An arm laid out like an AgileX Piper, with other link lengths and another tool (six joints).
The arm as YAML. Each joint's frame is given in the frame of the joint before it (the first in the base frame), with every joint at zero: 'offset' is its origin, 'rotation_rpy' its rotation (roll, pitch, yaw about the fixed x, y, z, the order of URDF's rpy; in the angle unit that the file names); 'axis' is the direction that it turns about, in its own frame. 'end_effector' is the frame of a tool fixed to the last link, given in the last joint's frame.
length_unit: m
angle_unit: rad
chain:
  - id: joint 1
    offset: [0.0, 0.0, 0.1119]
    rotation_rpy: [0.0, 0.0, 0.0]
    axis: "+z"
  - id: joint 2
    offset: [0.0, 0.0, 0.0]
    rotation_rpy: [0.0, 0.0, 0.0]
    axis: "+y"
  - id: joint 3
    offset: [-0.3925, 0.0, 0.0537]
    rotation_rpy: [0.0, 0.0, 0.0]
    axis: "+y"
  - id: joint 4
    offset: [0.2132, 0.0, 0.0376]
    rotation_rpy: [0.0, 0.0, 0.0]
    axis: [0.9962, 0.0, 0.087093]
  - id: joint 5
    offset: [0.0, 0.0, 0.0]
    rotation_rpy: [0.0, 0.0, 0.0]
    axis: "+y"
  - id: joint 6
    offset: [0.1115, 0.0, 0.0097]
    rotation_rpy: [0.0, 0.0, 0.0]
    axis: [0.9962, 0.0, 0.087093]
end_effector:
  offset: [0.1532, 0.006, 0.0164]
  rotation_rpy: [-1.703, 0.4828, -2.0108]
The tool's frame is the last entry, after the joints.
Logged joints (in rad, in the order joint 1, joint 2, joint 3, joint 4, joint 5, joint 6), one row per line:
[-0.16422, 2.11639, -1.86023, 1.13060, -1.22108, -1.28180]
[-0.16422, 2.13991, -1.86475, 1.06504, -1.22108, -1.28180]
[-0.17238, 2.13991, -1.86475, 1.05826, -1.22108, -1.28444]
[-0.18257, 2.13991, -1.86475, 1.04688, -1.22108, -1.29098]
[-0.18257, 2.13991, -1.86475, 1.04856, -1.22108, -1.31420]
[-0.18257, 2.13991, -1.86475, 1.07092, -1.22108, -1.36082]
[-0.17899, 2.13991, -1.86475, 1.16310, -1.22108, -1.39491]
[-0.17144, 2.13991, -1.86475, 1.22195, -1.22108, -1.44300]
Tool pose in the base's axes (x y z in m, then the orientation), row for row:
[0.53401, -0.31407, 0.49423, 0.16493, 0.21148, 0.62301, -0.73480]
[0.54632, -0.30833, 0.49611, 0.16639, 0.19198, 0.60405, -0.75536]
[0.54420, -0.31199, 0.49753, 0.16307, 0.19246, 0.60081, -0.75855]
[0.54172, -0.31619, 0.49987, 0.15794, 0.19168, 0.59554, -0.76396]
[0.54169, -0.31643, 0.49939, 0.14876, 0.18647, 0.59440, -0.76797]
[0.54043, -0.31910, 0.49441, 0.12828, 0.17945, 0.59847, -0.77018]
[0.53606, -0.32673, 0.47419, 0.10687, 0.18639, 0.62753, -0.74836]
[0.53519, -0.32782, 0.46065, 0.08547, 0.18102, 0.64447, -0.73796]
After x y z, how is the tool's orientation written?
As a quaternion, w x y z.
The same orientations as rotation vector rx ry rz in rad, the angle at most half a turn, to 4 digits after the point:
[0.6026, 1.7751, -2.0936]
[0.5466, 1.7197, -2.1505]
[0.5489, 1.7136, -2.1635]
[0.5483, 1.7034, -2.1852]
[0.5361, 1.7089, -2.2079]
[0.5219, 1.7406, -2.2400]
[0.5488, 1.8476, -2.2034]
[0.5397, 1.9214, -2.2001]

